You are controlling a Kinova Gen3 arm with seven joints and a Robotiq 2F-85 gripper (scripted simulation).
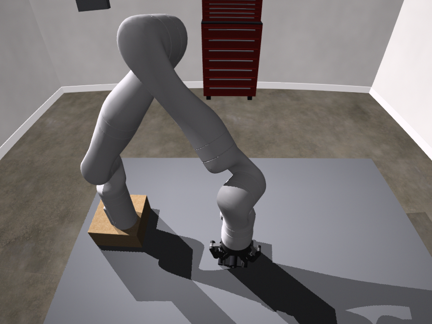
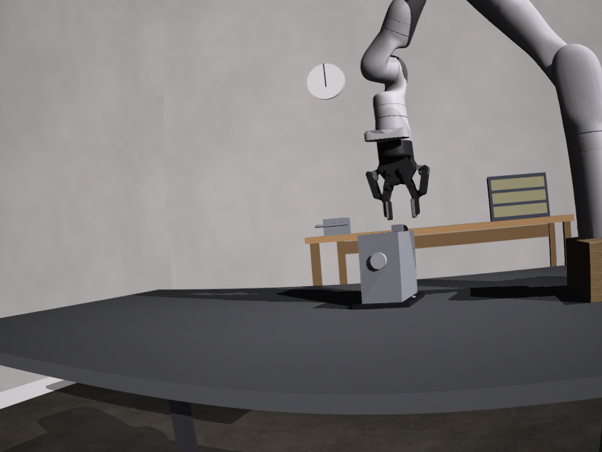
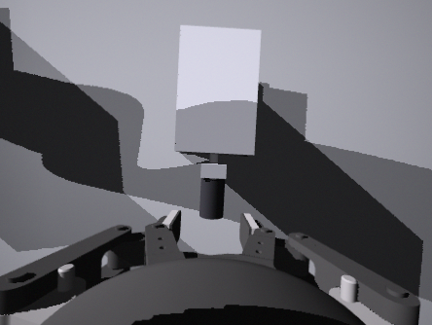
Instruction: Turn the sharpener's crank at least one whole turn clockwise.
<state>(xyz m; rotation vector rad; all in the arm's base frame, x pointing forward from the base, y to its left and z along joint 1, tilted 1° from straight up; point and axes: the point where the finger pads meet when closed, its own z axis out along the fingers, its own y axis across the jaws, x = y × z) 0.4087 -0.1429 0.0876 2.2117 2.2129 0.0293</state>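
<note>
Now: hand 40 mm above the crank knob and 20 mm to the right of it. Round my hand: sharpener crank 40 mm below, 20 mm to the left.
</note>
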